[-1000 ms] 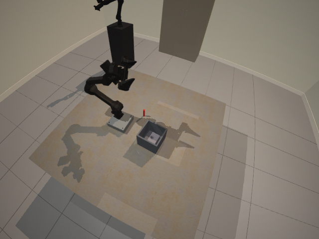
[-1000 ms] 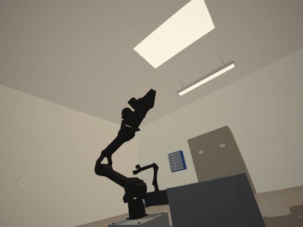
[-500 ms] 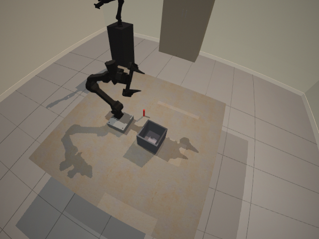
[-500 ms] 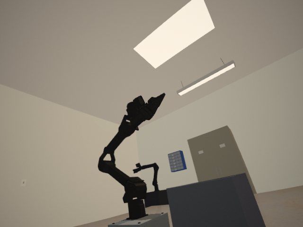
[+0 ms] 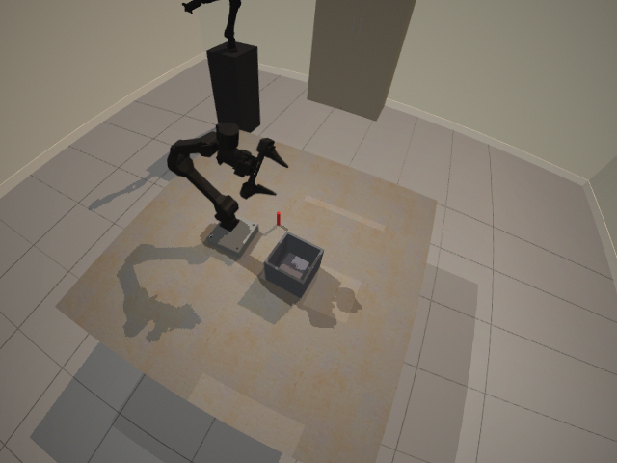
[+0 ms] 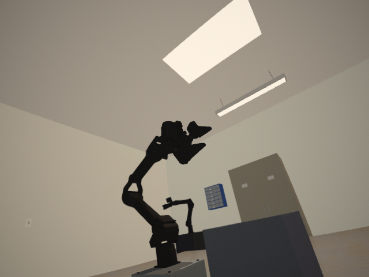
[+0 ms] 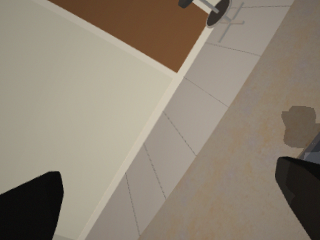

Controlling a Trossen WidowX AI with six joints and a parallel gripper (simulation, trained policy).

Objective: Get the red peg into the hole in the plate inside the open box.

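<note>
The red peg is 90 mm behind my gripper tip, 120 mm to the left of it and 380 mm below it. From my gripper tip the other things lie so: pale plate (90 mm ahead, 50 mm to the right, 370 mm below).
</note>
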